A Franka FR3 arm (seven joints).
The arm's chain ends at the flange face. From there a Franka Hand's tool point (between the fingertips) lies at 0.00 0.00 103.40 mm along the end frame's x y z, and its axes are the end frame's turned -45 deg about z.
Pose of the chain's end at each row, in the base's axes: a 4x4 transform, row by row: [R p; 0 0 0 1], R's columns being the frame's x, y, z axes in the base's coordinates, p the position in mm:
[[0.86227, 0.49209, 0.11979, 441.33], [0.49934, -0.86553, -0.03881, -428.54], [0.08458, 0.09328, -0.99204, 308.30], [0, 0, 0, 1]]
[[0.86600, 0.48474, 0.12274, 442.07], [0.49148, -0.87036, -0.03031, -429.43], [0.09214, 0.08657, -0.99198, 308.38], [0, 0, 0, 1]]
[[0.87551, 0.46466, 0.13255, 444.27], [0.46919, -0.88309, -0.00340, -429.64], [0.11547, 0.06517, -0.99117, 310.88], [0, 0, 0, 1]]
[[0.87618, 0.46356, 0.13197, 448.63], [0.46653, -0.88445, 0.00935, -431.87], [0.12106, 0.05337, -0.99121, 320.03], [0, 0, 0, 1]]
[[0.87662, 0.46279, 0.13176, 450.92], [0.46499, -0.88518, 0.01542, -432.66], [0.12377, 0.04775, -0.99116, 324.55], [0, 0, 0, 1]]
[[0.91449, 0.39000, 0.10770, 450.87], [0.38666, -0.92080, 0.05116, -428.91], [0.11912, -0.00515, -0.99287, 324.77], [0, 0, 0, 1]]
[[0.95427, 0.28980, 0.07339, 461.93], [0.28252, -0.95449, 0.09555, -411.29], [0.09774, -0.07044, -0.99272, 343.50], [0, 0, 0, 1]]
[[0.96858, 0.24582, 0.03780, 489.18], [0.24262, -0.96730, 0.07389, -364.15], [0.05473, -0.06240, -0.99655, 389.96], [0, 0, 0, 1]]
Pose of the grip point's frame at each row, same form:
[[0.26176, 0.95768, 0.11979, 453.72], [0.96511, -0.25894, -0.03881, -432.55], [-0.00615, 0.12577, -0.99204, 205.72], [0, 0, 0, 1]]
[[0.26959, 0.95512, 0.12274, 454.76], [0.96297, -0.26791, -0.03031, -432.56], [0.00394, 0.12637, -0.99198, 205.81], [0, 0, 0, 1]]
[[0.29051, 0.94764, 0.13255, 457.98], [0.95621, -0.29267, -0.00340, -429.99], [0.03557, 0.12773, -0.99117, 208.39], [0, 0, 0, 1]]
[[0.29177, 0.94734, 0.13197, 462.28], [0.95529, -0.29551, 0.00935, -430.90], [0.04786, 0.12334, -0.99121, 217.54], [0, 0, 0, 1]]
[[0.29262, 0.94711, 0.13176, 464.54], [0.95471, -0.29712, 0.01542, -431.07], [0.05375, 0.12128, -0.99116, 222.06], [0, 0, 0, 1]]
[[0.37087, 0.92241, 0.10770, 462.01], [0.92451, -0.37769, 0.05116, -423.62], [0.08787, 0.08059, -0.99287, 222.11], [0, 0, 0, 1]]
[[0.46985, 0.87969, 0.07339, 469.52], [0.87470, -0.47515, 0.09555, -401.41], [0.11892, 0.01930, -0.99272, 240.85], [0, 0, 0, 1]]
[[0.51107, 0.85871, 0.03780, 493.09], [0.85554, -0.51243, 0.07389, -356.51], [0.08282, -0.00542, -0.99655, 286.92], [0, 0, 0, 1]]

